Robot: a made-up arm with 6 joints.
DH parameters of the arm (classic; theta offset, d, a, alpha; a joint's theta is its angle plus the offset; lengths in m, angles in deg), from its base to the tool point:
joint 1: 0 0.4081 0 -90
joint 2: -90 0 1.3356 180
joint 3: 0 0 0 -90
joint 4: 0 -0.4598 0 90
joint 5: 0 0.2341 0 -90
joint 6: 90 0 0 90
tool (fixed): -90 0 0 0
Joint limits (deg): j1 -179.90..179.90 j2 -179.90..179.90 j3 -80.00..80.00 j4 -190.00..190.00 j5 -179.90..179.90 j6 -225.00..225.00
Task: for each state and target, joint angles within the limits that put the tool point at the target. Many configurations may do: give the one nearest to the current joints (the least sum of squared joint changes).
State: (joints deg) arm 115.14 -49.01 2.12 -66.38 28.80 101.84
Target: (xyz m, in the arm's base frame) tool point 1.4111 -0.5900 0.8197
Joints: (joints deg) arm 151.78 -91.97 41.90 -50.96 28.80 101.84
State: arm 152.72 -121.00 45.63 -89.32 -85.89 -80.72
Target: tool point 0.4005 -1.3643 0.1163
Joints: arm 107.36 -122.38 29.22 -96.07 -85.89 -80.72
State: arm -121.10 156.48 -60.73 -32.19 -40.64 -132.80
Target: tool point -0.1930 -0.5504 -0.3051
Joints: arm -89.21 132.61 -56.37 -31.04 -40.64 -132.80
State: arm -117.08 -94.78 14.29 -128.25 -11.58 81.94
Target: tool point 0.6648 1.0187 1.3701
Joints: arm -115.61 -69.25 36.18 -132.85 -11.58 81.94
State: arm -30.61 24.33 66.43 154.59 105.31 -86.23
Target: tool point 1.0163 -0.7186 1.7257
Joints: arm -44.88 39.92 65.13 152.62 105.31 -86.23
